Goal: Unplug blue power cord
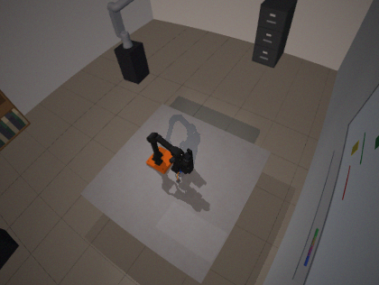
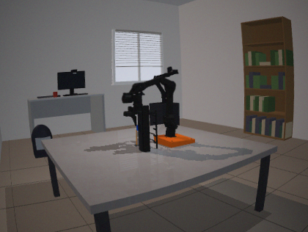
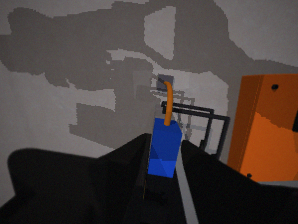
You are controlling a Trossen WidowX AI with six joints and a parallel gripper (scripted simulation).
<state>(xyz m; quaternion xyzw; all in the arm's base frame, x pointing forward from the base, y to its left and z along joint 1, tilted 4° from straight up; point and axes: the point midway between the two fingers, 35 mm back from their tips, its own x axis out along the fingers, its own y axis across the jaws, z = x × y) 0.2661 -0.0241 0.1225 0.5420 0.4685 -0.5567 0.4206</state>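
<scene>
Now: gripper tip 3 cm to the right of the blue plug. From my gripper tip the other things lie so: black upright block: 3 cm ahead, 12 cm to the left; grey square: 1 cm behind, 5 cm to the right, 14 cm below.
</scene>
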